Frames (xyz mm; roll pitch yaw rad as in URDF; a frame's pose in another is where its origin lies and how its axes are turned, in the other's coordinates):
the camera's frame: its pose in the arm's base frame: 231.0 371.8 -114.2 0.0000 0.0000 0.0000
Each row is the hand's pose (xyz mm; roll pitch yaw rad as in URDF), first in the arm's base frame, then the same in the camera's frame.
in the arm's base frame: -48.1 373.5 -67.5 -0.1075 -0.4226 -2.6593
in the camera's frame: -279.1 1.7 46.7 -0.1075 -0.4226 -2.6593
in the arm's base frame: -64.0 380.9 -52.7 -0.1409 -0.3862 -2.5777
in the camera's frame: -295.0 9.1 61.5 -0.1409 -0.3862 -2.5777
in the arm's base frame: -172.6 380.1 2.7 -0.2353 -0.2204 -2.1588
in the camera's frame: -403.6 8.3 116.9 -0.2353 -0.2204 -2.1588
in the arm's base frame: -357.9 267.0 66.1 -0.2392 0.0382 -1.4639
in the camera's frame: -588.9 -104.8 180.3 -0.2392 0.0382 -1.4639
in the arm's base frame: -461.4 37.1 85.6 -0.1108 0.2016 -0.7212
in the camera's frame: -692.4 -334.7 199.8 -0.1108 0.2016 -0.7212
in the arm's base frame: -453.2 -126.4 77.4 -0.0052 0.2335 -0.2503
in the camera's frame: -684.2 -498.2 191.6 -0.0052 0.2335 -0.2503
